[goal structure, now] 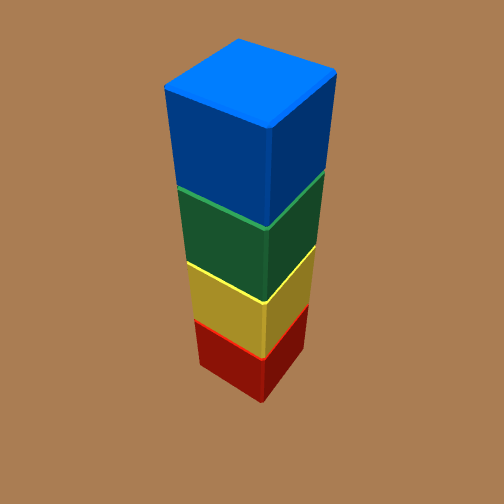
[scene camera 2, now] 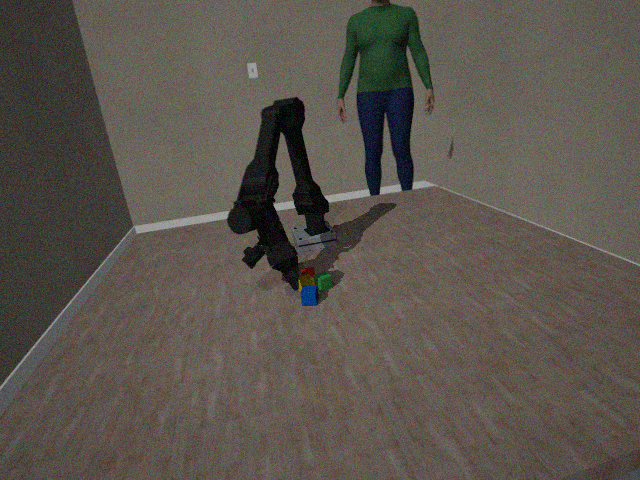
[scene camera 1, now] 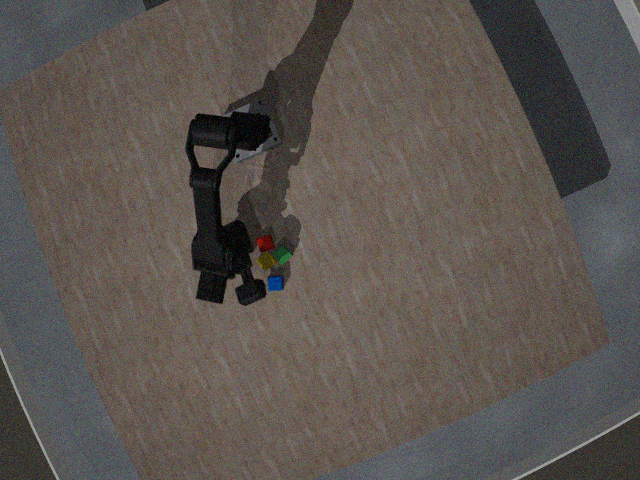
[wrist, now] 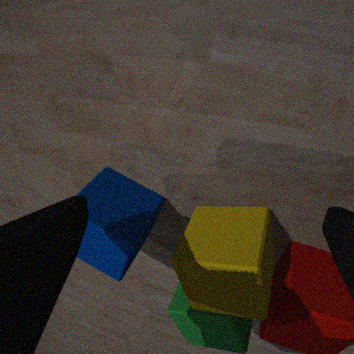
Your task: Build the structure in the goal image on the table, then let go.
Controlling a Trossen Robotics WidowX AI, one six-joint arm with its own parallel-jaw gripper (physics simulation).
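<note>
A yellow cube (scene camera 1: 266, 260) (scene camera 2: 306, 281) (wrist: 227, 240) sits between the others. A red cube (scene camera 1: 265, 242) (scene camera 2: 307, 271) (wrist: 320, 285) and a green cube (scene camera 1: 282, 254) (scene camera 2: 324, 282) (wrist: 220, 330) are close beside it. A blue cube (scene camera 1: 275, 283) (scene camera 2: 309, 296) (wrist: 122, 200) stands a little apart. My gripper (scene camera 2: 295, 283) (wrist: 208, 213) is open and empty, low beside the cubes. In the wrist view its fingers show on either side of the yellow cube, the left one overlapping the blue cube, the right one the red. Fingertip contact cannot be told. In scene camera 1 the arm hides the fingertips.
The arm's grey base plate (scene camera 1: 256, 152) (scene camera 2: 314, 239) stands behind the cubes on the wood-grain surface (scene camera 1: 413, 258) (scene camera 2: 361, 372). A person in a green top (scene camera 2: 383, 51) stands by the back wall. The arm's shadow falls across the surface near the cubes.
</note>
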